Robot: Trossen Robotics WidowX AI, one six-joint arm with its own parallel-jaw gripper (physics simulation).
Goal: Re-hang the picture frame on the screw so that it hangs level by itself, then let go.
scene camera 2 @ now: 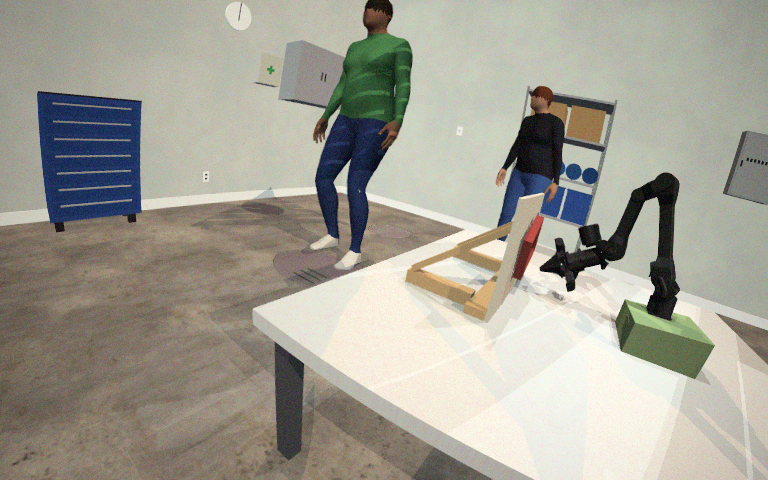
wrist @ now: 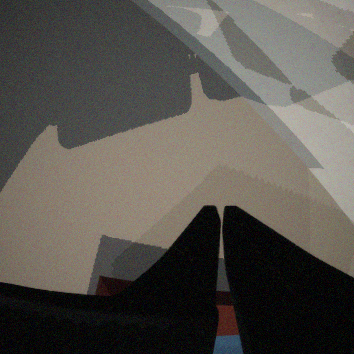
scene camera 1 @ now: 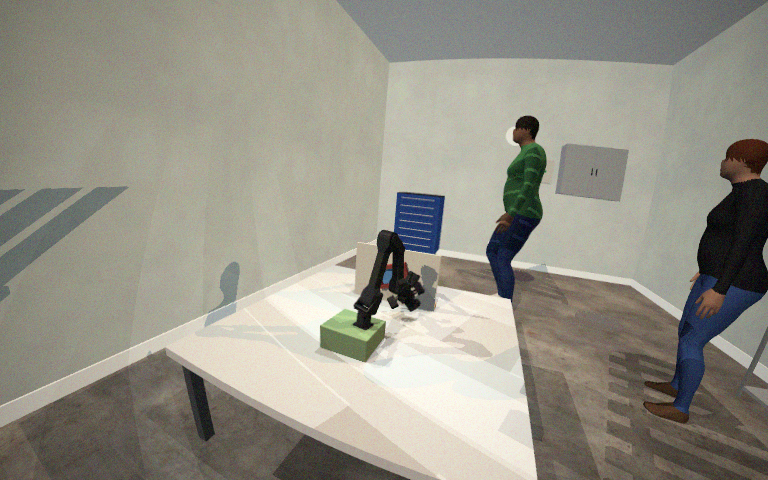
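Pixels of known places: gripper, fingertip midpoint: [scene camera 2: 539,269] [wrist: 218,217]; arm's base, origin of the base link: [scene camera 2: 658,314] [scene camera 1: 363,324].
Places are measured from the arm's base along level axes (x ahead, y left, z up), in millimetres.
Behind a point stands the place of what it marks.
The red picture frame [scene camera 1: 402,267] [scene camera 2: 527,250] @[y 181, x 403, z 84 mm] [wrist: 227,320] @[y 50, x 416, z 30 mm] with a blue middle is against the front face of the upright beige board [scene camera 1: 364,274] @[y 261, x 418, z 43 mm] [scene camera 2: 524,212] @[y 257, x 419, z 189 mm] [wrist: 150,175] @[y -20, x 454, z -17 mm]. The arm partly covers it in scene camera 1, and the fingers cover much of it in the wrist view. Its exact tilt cannot be told. The screw does not show. My gripper [scene camera 2: 543,268] @[y -21, x 390, z -10 mm] [wrist: 218,217] @[y -21, x 390, z -10 mm] is shut with nothing between its fingertips. It is in front of the board and apart from the frame, with its tips pointing toward the board near the frame's lower part in scene camera 2.
Wooden struts [scene camera 2: 441,283] @[y 299, x 577, z -55 mm] brace the board from behind on the white table [scene camera 1: 271,362] @[y 197, x -312, z -90 mm] [scene camera 2: 362,339] @[y 621, x 552, z -90 mm]. The arm stands on a green block [scene camera 1: 352,336] @[y -18, x -103, z 4 mm] [scene camera 2: 662,342] @[y 137, x -10, z -27 mm]. A person in green [scene camera 1: 523,181] [scene camera 2: 373,79] stands beyond the table. A dark shadow lies across the board.
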